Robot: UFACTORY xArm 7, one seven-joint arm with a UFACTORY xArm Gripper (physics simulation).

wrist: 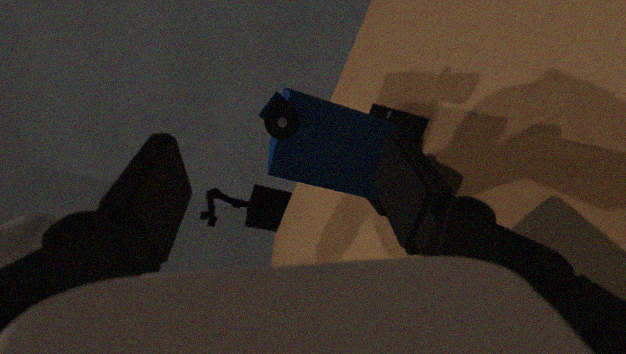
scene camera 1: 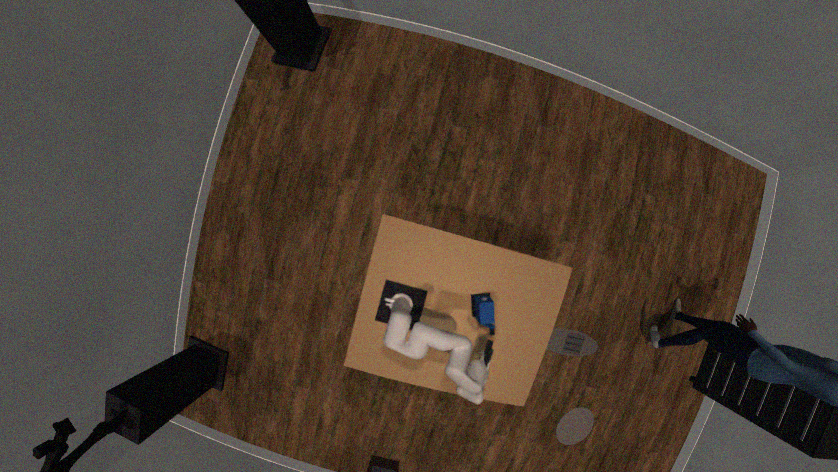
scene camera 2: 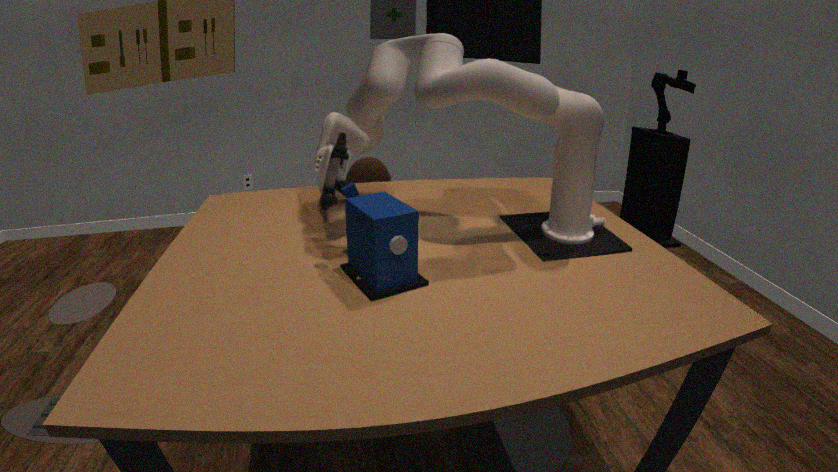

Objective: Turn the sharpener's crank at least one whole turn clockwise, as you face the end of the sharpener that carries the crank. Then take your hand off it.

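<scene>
The blue sharpener [scene camera 1: 485,312] [scene camera 2: 382,240] [wrist: 330,145] stands upright on its black base on the table. Its crank shows as a blue piece [scene camera 2: 350,190] rising past the top of the far end in scene camera 2. In the wrist view the crank's black round knob [wrist: 281,121] with a grey centre is at the body's upper left corner. My gripper [scene camera 1: 488,350] [scene camera 2: 335,172] [wrist: 285,161] is wide open and faces the crank end. The knob lies in the gap between the fingers in the wrist view, touching neither. The right finger overlaps the body's lower part there; contact cannot be told.
The wooden table [scene camera 1: 433,252] [scene camera 2: 410,351] carries the arm's black mounting plate [scene camera 1: 389,288] [scene camera 2: 521,225]. A brown round object [scene camera 2: 368,170] shows beyond the table's far edge. A black pedestal [scene camera 1: 167,389] [scene camera 2: 653,181] [wrist: 270,207] and a person [scene camera 1: 779,357] stand off the table.
</scene>
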